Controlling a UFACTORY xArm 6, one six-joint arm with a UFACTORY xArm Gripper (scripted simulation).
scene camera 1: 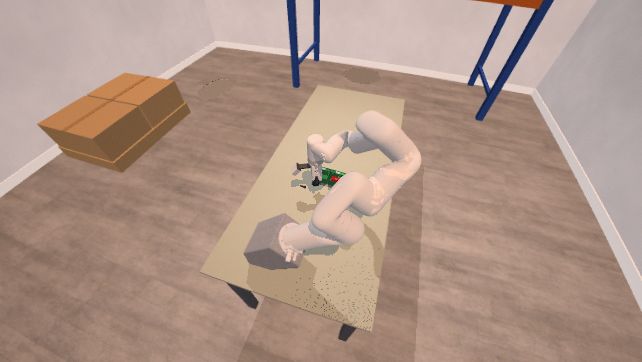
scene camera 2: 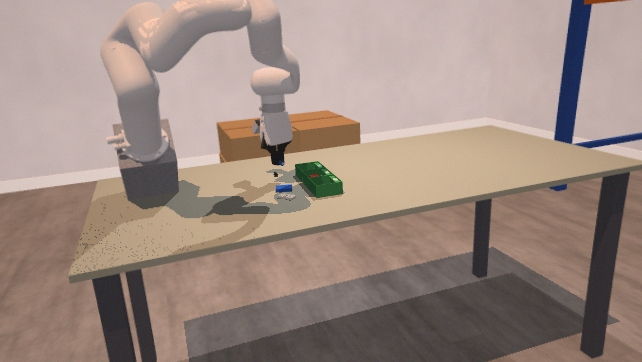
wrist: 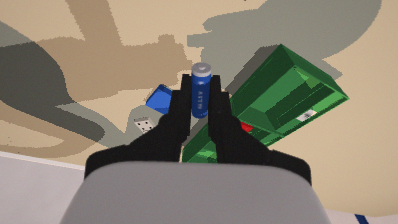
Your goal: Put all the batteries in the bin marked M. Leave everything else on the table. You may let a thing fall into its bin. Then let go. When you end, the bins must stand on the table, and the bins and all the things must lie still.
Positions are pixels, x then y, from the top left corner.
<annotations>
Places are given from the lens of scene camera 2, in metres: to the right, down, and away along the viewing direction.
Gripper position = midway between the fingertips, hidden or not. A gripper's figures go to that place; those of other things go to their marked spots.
gripper (scene camera 2: 278, 164): -0.14, -0.06, 1.52
green bin (scene camera 2: 326, 183): 0.02, 0.01, 1.46
</annotations>
